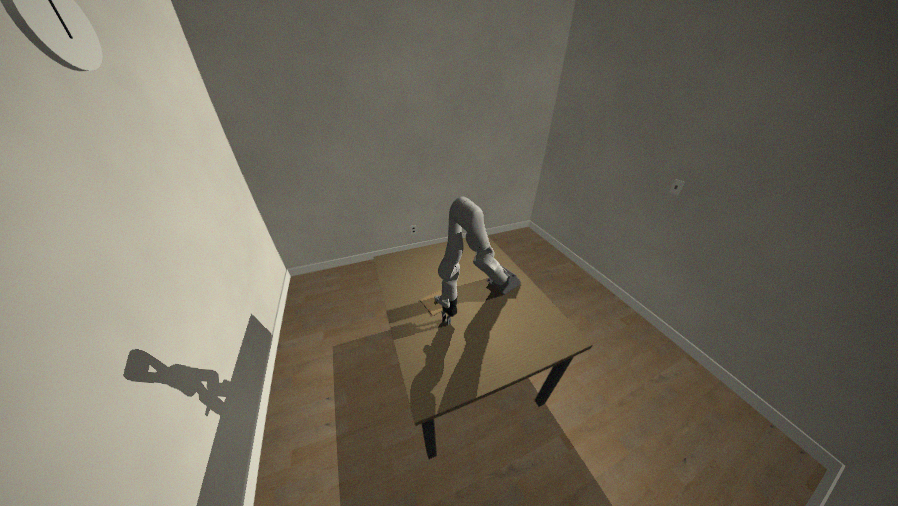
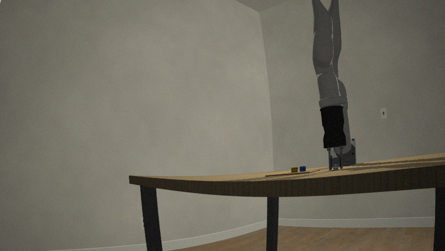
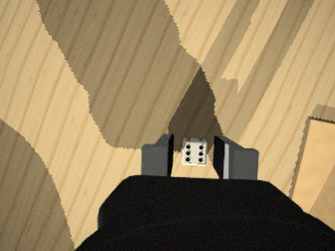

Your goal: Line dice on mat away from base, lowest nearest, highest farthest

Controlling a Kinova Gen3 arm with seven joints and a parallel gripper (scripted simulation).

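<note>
My gripper is now 10 mm above the white die. Also, from my hand: blue die 50 mm behind, 150 mm to the right, 10 mm below; then tan mat 150 mm to the right, 20 mm below; then yellow die 150 mm to the right, 10 mm below.
</note>
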